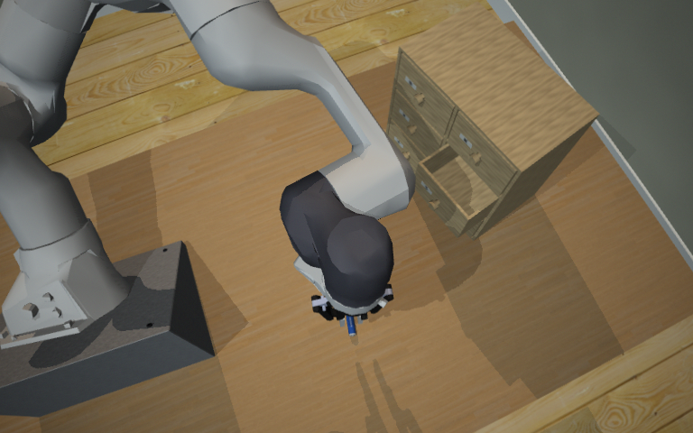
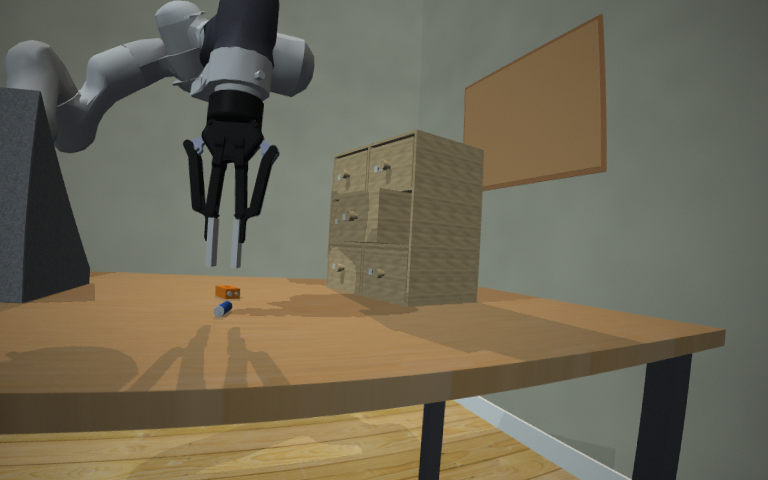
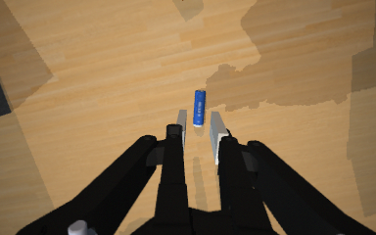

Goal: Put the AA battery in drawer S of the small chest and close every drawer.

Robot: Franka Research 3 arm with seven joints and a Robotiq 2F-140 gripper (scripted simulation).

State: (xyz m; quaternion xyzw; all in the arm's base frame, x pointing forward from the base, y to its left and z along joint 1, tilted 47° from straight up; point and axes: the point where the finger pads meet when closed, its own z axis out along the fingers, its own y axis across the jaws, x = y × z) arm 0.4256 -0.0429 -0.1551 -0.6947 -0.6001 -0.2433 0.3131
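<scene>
Now: the blue AA battery 9 cm below my hand. Also, from my hand: small orange object 15 cm to the left, 9 cm below; then drawer 30 cm ahead, 16 cm to the left, 4 cm above.
</scene>
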